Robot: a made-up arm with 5 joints.
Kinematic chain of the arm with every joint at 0, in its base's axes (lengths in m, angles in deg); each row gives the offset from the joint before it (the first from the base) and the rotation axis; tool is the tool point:
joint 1: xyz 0 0 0.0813 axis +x
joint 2: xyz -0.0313 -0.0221 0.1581 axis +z
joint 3: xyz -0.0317 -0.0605 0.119 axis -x
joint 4: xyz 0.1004 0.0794 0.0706 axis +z
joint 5: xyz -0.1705 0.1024 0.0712 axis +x
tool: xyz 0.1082 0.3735 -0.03
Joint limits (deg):
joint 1: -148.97..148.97
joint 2: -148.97..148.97
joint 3: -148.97..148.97
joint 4: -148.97..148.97
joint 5: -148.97..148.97
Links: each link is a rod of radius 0.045 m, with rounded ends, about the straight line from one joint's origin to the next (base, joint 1, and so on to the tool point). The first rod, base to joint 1, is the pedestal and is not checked.
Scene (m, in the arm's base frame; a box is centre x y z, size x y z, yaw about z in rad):
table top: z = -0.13
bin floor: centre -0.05 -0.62 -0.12 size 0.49 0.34 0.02 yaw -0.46
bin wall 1: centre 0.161 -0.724 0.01 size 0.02 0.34 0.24 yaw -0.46
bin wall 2: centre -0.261 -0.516 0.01 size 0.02 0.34 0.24 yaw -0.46
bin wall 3: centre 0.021 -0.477 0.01 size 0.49 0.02 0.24 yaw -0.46
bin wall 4: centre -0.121 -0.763 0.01 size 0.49 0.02 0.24 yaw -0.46
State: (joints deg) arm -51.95 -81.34 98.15 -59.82 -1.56
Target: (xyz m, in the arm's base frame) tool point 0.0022 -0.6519 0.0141
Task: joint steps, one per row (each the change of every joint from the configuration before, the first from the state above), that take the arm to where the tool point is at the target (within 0.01 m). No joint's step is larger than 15 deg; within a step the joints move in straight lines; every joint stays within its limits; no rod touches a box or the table.
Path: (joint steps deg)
1: 10.72 7.78 -10.84 5.56 13.68
2: 10.73 7.78 -10.84 5.55 13.69
3: 10.72 7.78 -10.85 5.56 13.68
4: 10.72 7.78 -10.84 5.55 13.69
5: 10.73 7.78 -10.84 5.56 13.68
6: 10.72 7.78 -10.84 5.55 13.69
7: 10.73 7.77 -10.84 5.56 13.68
8: 10.72 7.78 -10.85 5.55 13.69
9: 10.72 7.78 -10.84 5.56 13.68
10: 10.73 7.78 -10.84 5.55 13.69
11: 10.72 7.78 -10.84 5.56 13.68

